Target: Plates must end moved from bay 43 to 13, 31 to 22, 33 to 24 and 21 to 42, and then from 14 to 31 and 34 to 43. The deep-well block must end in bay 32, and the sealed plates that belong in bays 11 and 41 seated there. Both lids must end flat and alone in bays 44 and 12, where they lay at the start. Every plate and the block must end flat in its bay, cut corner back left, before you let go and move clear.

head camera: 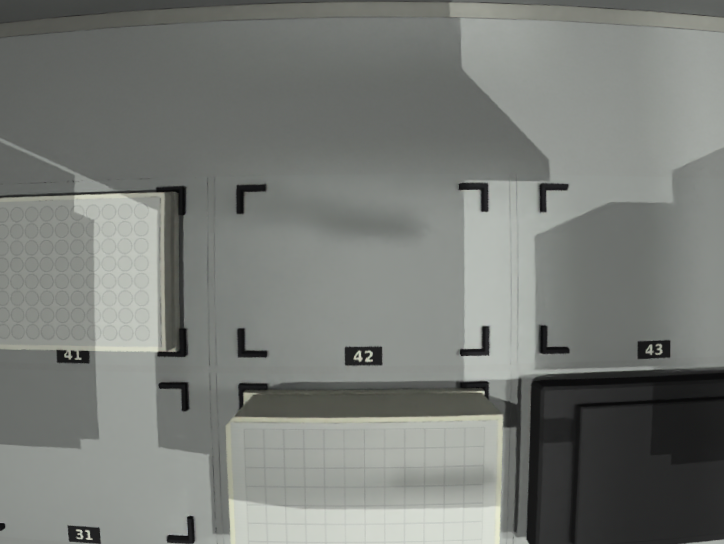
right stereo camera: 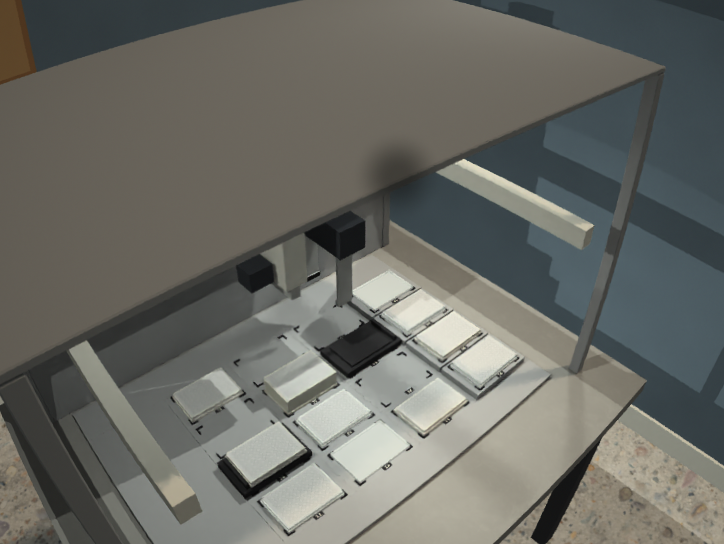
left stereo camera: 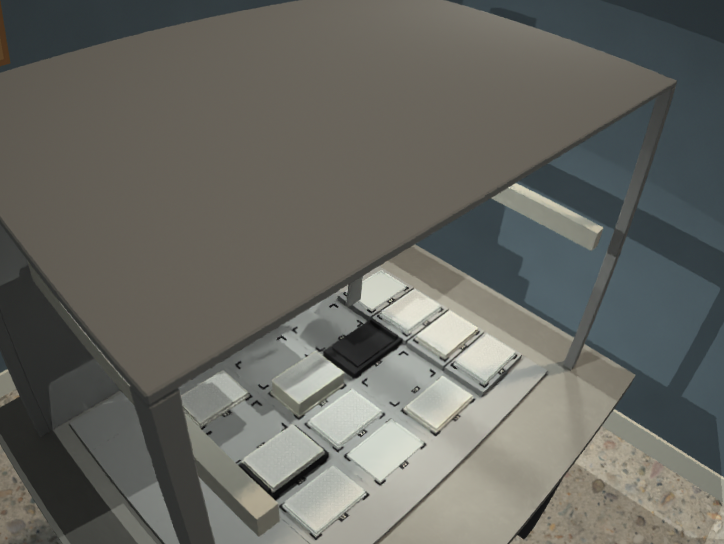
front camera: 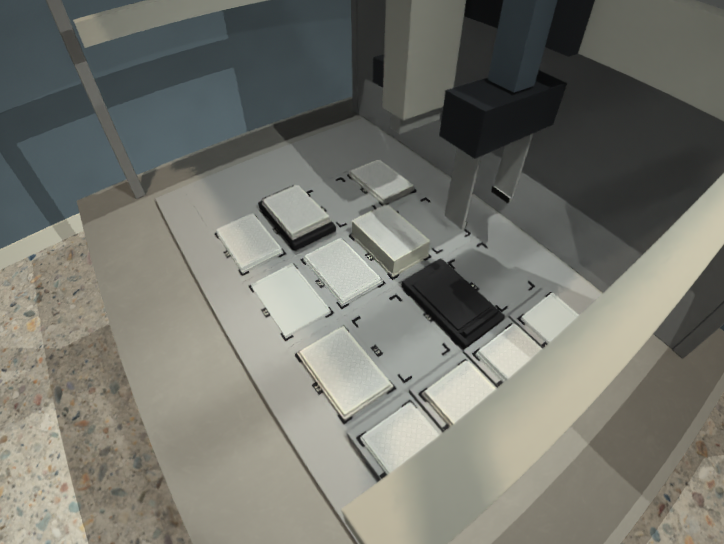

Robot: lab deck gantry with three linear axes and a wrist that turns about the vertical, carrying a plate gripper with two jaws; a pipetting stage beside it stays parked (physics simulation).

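Places are measured from the robot's base along level axes (x ahead, y left, z up), in centimetres.
Pixels of known places: gripper, fingertip midpoint: (right stereo camera: 327, 289) (front camera: 479, 208); robot's base at its link origin: (right stereo camera: 289, 534) (left stereo camera: 316, 537) (front camera: 216, 234).
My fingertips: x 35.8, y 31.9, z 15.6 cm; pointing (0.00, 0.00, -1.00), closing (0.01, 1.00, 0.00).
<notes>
For each thing: its top centre in the pictures, then the offset to it from my fingertips. "spot": a spot on its surface instead.
- bay 21 at a spot on its surface: (right stereo camera: 266, 453) (front camera: 291, 208) spot: dx -29.5, dy -17.5, dz -12.0 cm
- deep-well block at its top centre: (head camera: 364, 505) (front camera: 390, 230) (left stereo camera: 307, 376) (right stereo camera: 299, 375) dx -13.0, dy -6.2, dz -11.4 cm
- empty black nest at its top centre: (head camera: 694, 475) (front camera: 454, 293) (right stereo camera: 361, 340) (left stereo camera: 364, 340) dx +3.8, dy -6.1, dz -12.5 cm
My gripper (front camera: 481, 209) (right stereo camera: 328, 288) is open and empty, raised over the back of the deck; its jaws are outside the head view. The plate in bay 21 (front camera: 295, 211) (right stereo camera: 266, 453) lies on a black nest. Bays 42 (head camera: 357, 280), 43 (head camera: 620, 292), 31 and 23 are bare. The deep-well block (front camera: 390, 233) (head camera: 362, 467) sits in bay 32. Sealed plates lie in bays 41 (front camera: 381, 178) (head camera: 70, 269) and 11 (front camera: 248, 242). Plates lie in bays 22 (front camera: 344, 270), 13 (front camera: 345, 371), 24 (front camera: 460, 391), 14 (front camera: 400, 438) and 34 (front camera: 510, 350). Lids lie in bays 12 (front camera: 289, 299) and 44 (front camera: 550, 318).
An empty black nest (front camera: 453, 301) (head camera: 632, 467) (right stereo camera: 361, 346) fills bay 33. The pale column of the parked pipetting stage (front camera: 421, 58) stands behind the deck. A pale beam (front camera: 526, 380) crosses the front view's lower right. A roof (left stereo camera: 292, 163) and posts (left stereo camera: 591, 298) enclose the deck.
</notes>
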